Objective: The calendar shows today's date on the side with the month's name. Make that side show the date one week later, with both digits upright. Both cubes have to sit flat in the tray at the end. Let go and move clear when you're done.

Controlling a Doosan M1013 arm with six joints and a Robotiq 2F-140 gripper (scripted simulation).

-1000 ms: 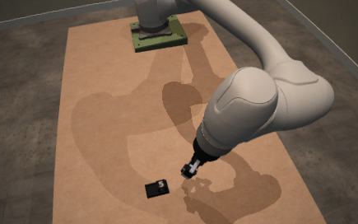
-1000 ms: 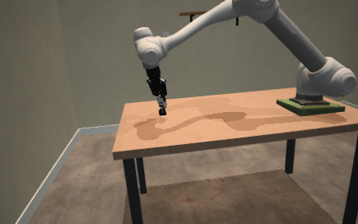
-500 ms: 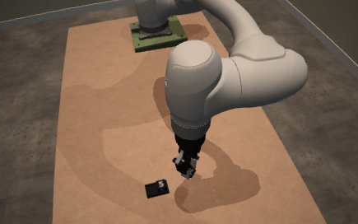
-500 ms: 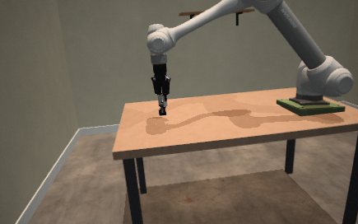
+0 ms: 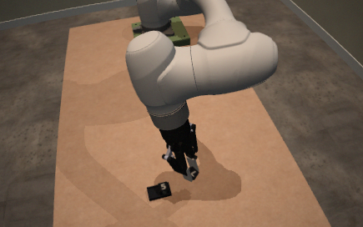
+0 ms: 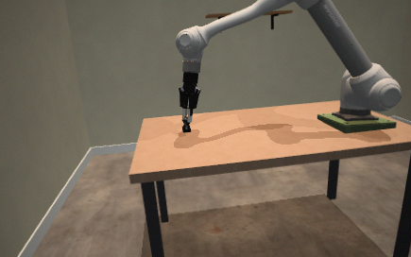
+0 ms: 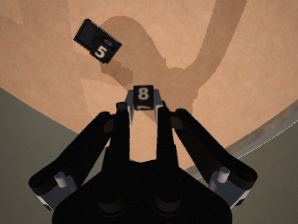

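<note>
The black cube lies 30 mm below my hand.
</note>
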